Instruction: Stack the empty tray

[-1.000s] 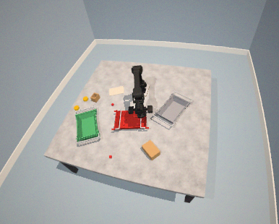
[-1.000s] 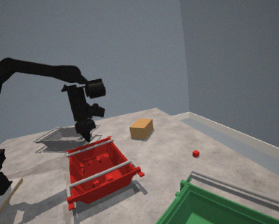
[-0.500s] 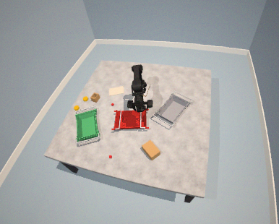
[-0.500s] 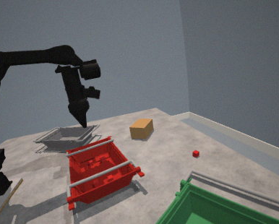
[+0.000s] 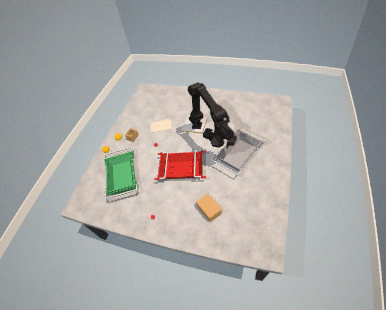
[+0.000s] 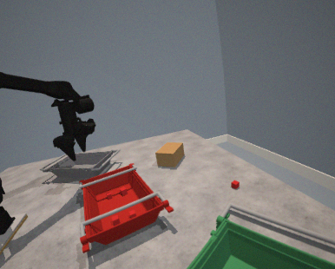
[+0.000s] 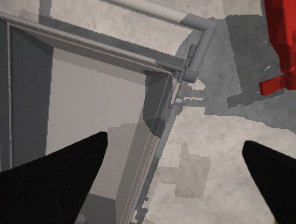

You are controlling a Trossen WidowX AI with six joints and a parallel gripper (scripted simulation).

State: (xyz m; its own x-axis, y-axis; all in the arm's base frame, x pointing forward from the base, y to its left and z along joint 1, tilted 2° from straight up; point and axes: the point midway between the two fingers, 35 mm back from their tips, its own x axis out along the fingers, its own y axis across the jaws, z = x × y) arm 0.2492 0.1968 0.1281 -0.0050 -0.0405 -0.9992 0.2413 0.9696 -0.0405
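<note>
Right now my gripper tip is 40 mm past the grey tray, 120 mm to the right of it and 70 mm above it. Also, from my gripper tip: cream card: 240 mm behind, 460 mm to the right, 110 mm below.
</note>
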